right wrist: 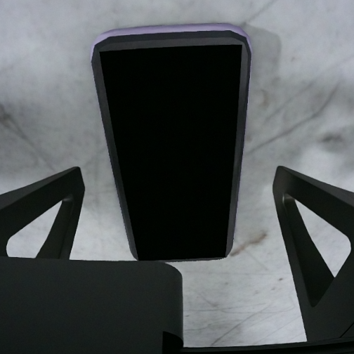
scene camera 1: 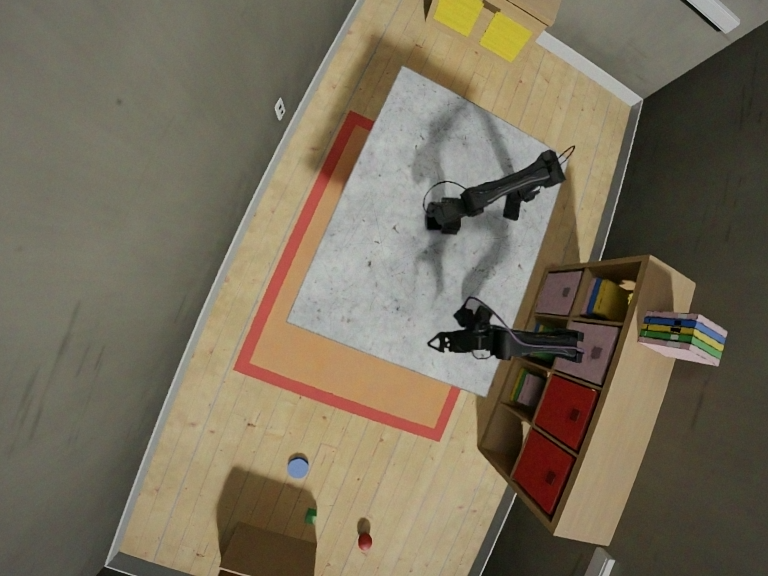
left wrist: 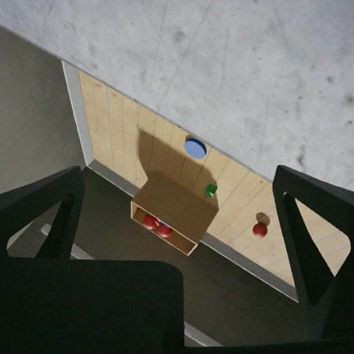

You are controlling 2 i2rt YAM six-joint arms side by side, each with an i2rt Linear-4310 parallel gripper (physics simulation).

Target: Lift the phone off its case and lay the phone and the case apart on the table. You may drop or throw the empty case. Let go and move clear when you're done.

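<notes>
The phone (scene camera 1: pixel 433 224) (right wrist: pixel 175 125) lies screen up in its case on the pale marbled table. The case (right wrist: pixel 172 28) shows as a thin light purple rim, clearest along the top edge in the right wrist view. My right gripper (scene camera 1: pixel 443 218) (right wrist: pixel 178 176) is open and empty above the phone, with one finger out past each long side; in scene camera 1 it hides most of the phone. My left gripper (scene camera 1: pixel 430 342) (left wrist: pixel 178 175) is open and empty, over the lower part of the table in scene camera 1, apart from the phone.
The table (scene camera 1: pixel 347 260) (left wrist: pixel 240 65) stands partly over an orange mat with a red border (scene camera 1: pixel 297 385). A shelf unit (scene camera 1: pixel 620 403) stands at its right side in scene camera 1. A blue disc (scene camera 1: pixel 298 467) (left wrist: pixel 195 149) and a red ball (scene camera 1: pixel 364 541) (left wrist: pixel 260 230) lie on the floor.
</notes>
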